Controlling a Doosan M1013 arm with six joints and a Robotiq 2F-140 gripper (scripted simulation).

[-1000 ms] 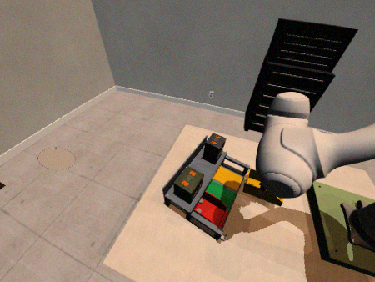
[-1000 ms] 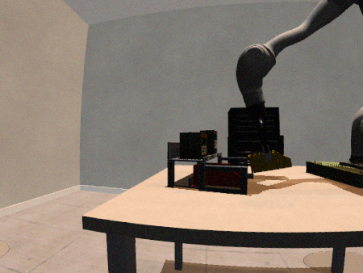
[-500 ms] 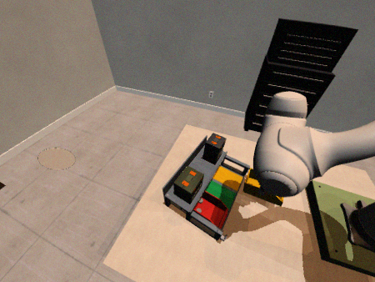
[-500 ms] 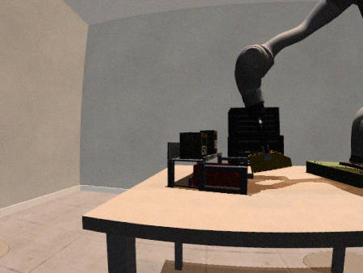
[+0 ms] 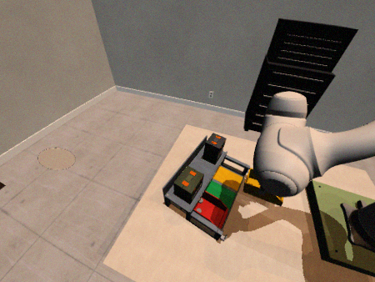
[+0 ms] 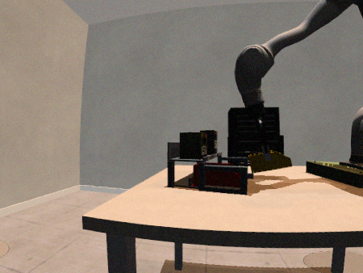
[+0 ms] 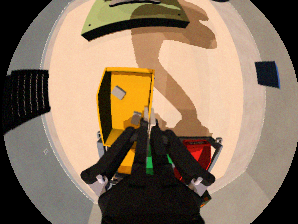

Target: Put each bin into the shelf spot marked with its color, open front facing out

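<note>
My gripper is now 20 mm past the yellow bin, 50 mm to the left of it and 40 mm above it. The rest, counted from my hand: dark box (260 mm ahead, 80 mm to the right, 50 mm above); then red bin (200 mm ahead, 160 mm to the left, 70 mm below).
</note>
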